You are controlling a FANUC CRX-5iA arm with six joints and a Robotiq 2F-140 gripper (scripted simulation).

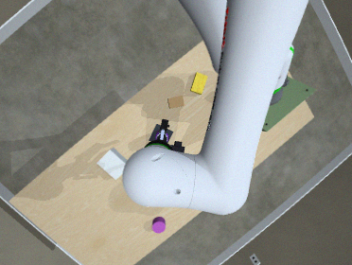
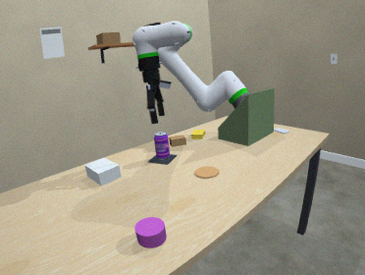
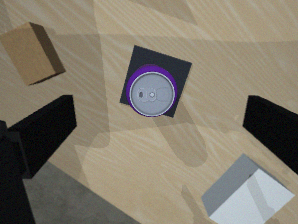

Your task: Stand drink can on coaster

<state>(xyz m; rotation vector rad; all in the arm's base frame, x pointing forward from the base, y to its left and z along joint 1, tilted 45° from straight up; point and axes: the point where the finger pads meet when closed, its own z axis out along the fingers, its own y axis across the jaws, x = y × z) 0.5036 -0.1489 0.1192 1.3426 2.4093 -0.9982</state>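
Now: the dark square coaster 20 cm below my hand. Also, from my hand: brown block: 19 cm behind, 7 cm to the right, 18 cm below; then purple puck: 41 cm ahead, 38 cm to the left, 18 cm below; then white box: 29 cm ahead, 8 cm to the right, 18 cm below.
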